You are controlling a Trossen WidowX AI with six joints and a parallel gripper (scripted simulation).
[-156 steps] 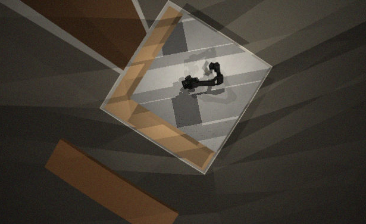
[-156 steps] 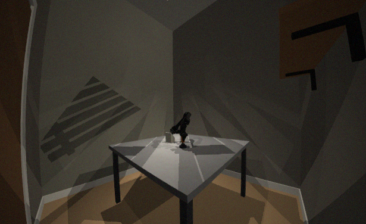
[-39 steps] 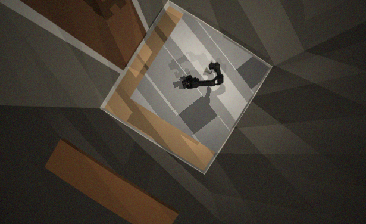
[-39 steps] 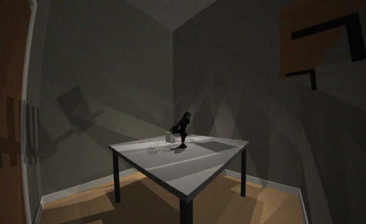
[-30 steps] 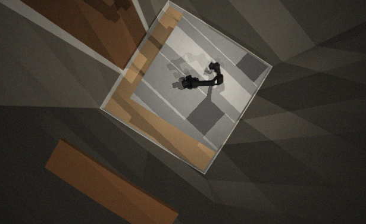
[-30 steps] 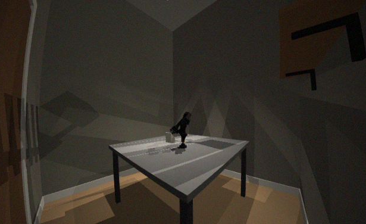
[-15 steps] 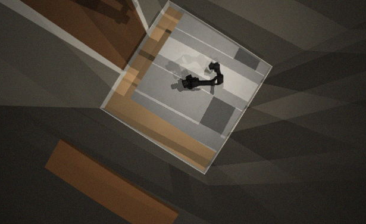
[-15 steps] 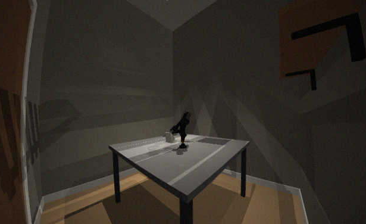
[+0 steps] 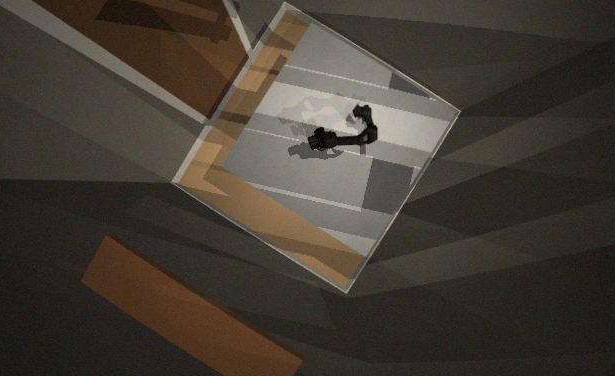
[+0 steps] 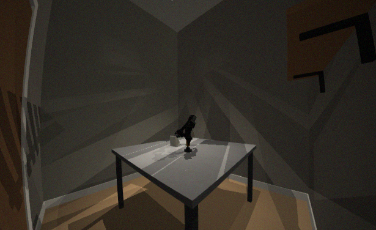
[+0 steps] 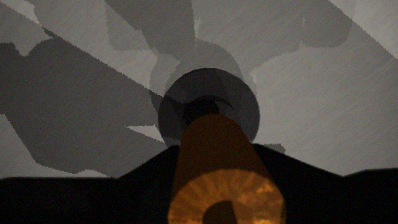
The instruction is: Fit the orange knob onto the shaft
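The dark round pedestal is 40 mm below my gripper tip. From my gripper tip the other things lie so: orange knob: 20 mm above.
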